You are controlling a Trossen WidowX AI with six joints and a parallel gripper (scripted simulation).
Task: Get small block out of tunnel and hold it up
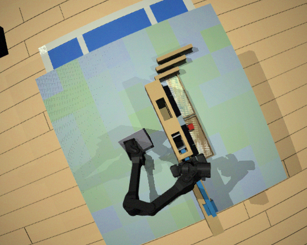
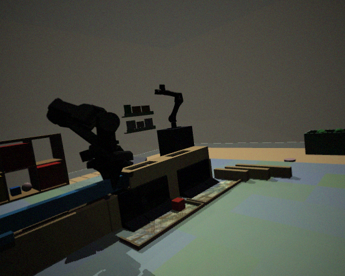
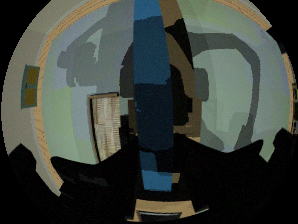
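My gripper tip is 5 cm above the tan covered tunnel, 3 cm to the right of it and 2 cm short of it.
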